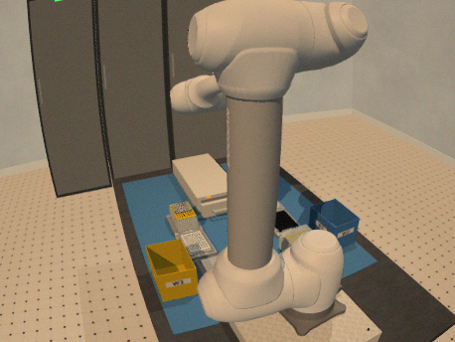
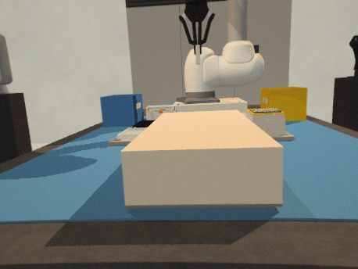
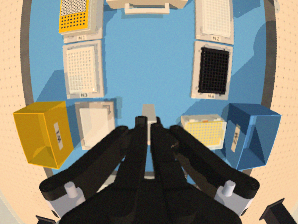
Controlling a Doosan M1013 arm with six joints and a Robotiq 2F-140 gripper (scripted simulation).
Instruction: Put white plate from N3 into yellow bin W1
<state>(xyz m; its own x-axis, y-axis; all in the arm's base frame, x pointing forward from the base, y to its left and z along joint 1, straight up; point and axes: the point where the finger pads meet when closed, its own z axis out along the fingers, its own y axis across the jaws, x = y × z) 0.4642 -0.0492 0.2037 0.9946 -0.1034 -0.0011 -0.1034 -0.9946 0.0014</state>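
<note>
My gripper is now 8 cm short of the white plate, 18 cm to the right of it and 24 cm above it. From my hand the other things lie so: black plate (3 cm ahead, 19 cm to the right, 24 cm below); flat tray (10 cm behind, 17 cm to the left, 24 cm below); yellow well plate (24 cm ahead, 16 cm to the left, 20 cm below).
</note>
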